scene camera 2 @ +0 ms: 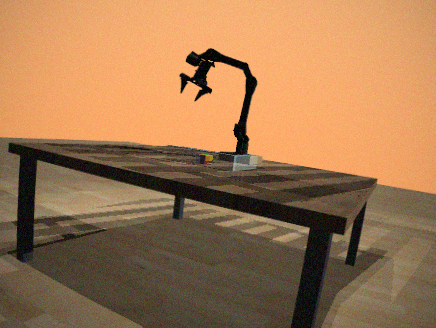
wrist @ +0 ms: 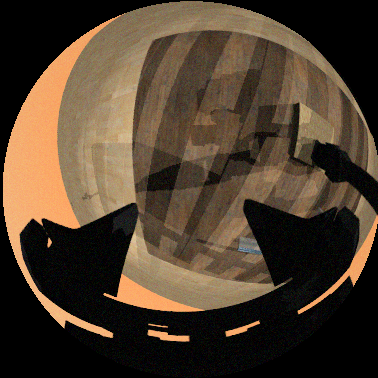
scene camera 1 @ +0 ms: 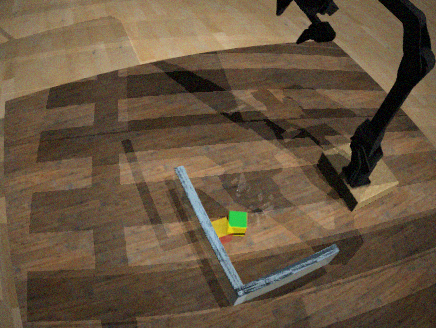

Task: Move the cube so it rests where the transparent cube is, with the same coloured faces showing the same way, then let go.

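Seen in the pictures: gripper, fingertip midpoint: (scene camera 2: 187, 97) (wrist: 191, 206) (scene camera 1: 287, 29); arm's base, link origin: (scene camera 2: 241, 154) (wrist: 318, 153) (scene camera 1: 356, 175).
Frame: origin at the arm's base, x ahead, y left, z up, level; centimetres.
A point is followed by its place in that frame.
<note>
A cube with a green top and a yellow side (scene camera 1: 238, 219) {z -0.2, x 33.4, y 5.0 cm} sits on the table, inside the corner of a pale blue L-shaped barrier (scene camera 1: 201, 211) {z 1.9, x 40.8, y 2.8 cm}. Right beside it, towards the long bar, a yellow-topped cube shape with a faint red side (scene camera 1: 219, 227) {z -0.1, x 37.7, y 6.1 cm} shows; it looks like the transparent cube, partly behind the bar. In scene camera 2 the coloured cubes (scene camera 2: 206, 159) blend into one small patch. Neither shows in the wrist view. My gripper (scene camera 1: 289, 28) {z 25.2, x 14.4, y -28.0 cm} (scene camera 2: 189, 96) {z 25.2, x 14.4, y -28.0 cm} (wrist: 191, 206) {z 25.2, x 14.4, y -28.0 cm} is open and empty, high above the table and far from the cubes.
The barrier's short bar (scene camera 1: 290, 270) {z 1.9, x 27.4, y 19.8 cm} runs towards the arm's side; part of the barrier (wrist: 248, 245) {z 0.1, x 41.4, y -5.2 cm} shows beside a finger in the wrist view. The arm stands on a wooden base block (scene camera 1: 377, 186) {z 0.0, x -5.0, y 4.5 cm} (wrist: 306, 131) {z 0.0, x -3.0, y -7.4 cm}. Dark shadows cross the wooden table (scene camera 1: 65, 210) {z -4.2, x 70.8, y -5.8 cm} (scene camera 2: 300, 202) {z -4.1, x 68.4, y 64.3 cm}.
</note>
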